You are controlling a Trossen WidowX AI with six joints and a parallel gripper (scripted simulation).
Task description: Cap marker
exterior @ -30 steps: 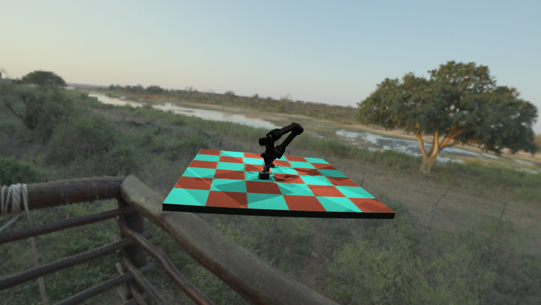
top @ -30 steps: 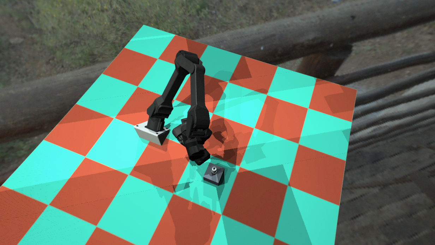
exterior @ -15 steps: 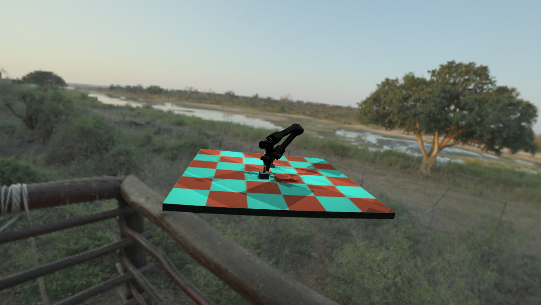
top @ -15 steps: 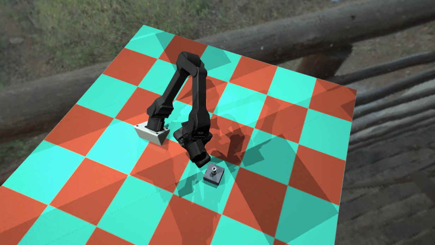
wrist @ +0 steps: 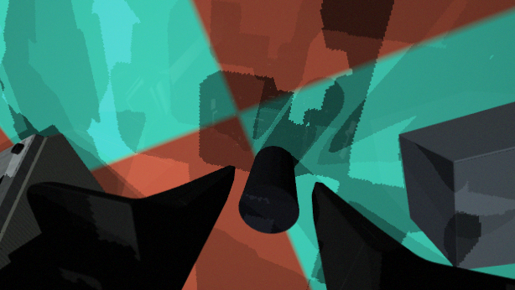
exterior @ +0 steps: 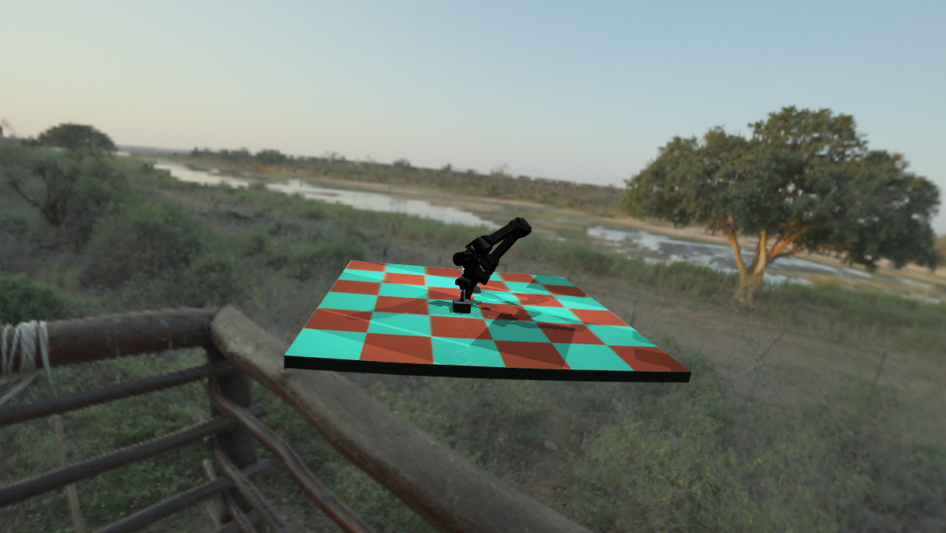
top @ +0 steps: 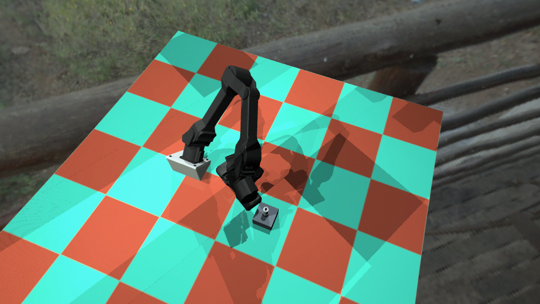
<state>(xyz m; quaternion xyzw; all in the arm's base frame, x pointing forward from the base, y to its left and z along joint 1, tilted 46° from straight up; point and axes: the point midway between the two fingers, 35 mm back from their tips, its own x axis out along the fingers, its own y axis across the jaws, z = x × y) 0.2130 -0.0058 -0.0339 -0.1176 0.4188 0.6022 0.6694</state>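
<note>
The grey holder block lies 12 cm ahead of my gripper tip and 3 cm to the right of it. Also, from my gripper tip: marker cap right at my gripper tip.
</note>
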